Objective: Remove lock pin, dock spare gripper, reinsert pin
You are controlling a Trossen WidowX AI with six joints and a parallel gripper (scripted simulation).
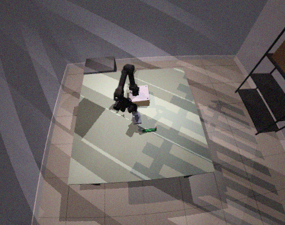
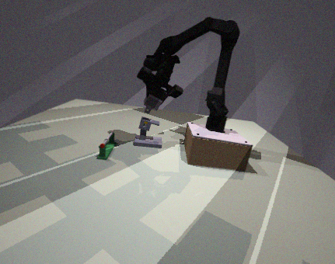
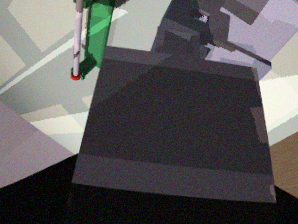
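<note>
The green cradle is 14 cm ahead of my gripper tip, 11 cm to the left of it and 15 cm below it. Also, from my gripper tip: socket 1 cm ahead, 1 cm to the left, 13 cm below; then spare gripper 1 cm to the right.
</note>
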